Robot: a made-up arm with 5 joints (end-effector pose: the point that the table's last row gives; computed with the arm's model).
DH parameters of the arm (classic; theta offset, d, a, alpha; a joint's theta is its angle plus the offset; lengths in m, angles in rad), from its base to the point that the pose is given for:
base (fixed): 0 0.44 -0.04 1.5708
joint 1: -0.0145 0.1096 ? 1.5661
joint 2: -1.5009 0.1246 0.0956 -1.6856
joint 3: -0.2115 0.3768 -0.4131 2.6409
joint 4: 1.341 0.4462 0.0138 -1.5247
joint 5: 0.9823 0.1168 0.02 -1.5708
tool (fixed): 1.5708 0.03 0 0
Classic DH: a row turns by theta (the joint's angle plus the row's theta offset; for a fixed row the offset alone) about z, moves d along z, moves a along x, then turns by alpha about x.
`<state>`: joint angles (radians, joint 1 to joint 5).
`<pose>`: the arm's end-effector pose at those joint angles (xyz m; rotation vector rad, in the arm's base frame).
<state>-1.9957 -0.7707 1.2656 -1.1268 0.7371</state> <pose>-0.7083 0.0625 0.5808 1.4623 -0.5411 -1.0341</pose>
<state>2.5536 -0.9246 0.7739 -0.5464 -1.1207</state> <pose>0.0278 -0.1200 1.1453 -1.8424 0.7664 1.9953</pose>
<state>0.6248 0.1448 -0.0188 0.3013 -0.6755</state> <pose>0.1502 -0.5776 0.3216 0.0203 0.0610 1.1565</pose>
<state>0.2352 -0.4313 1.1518 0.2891 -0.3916</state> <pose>0.3534 -0.1338 -0.1583 0.9187 -0.3577 2.0821</pose>
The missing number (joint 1, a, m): 0.1611
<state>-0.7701 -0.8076 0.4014 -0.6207 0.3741</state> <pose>-0.0590 -0.3091 -0.2211 1.6927 -0.6353 1.6611</pose>
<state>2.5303 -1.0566 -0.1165 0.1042 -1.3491</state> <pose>-0.3993 -0.3481 0.9398 -1.4975 -0.1869 0.7279</pose>
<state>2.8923 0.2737 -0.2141 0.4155 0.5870</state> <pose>-0.0061 -0.5295 0.5001 -1.6207 -2.0955 -0.9838</pose>
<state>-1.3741 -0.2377 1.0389 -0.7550 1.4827</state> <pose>-0.6696 -0.1202 0.0798 0.5350 -0.6813 -0.0903</pose>
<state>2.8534 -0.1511 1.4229 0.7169 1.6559</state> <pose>0.0147 -0.0435 1.1155 0.7117 1.8987 0.5601</pose>
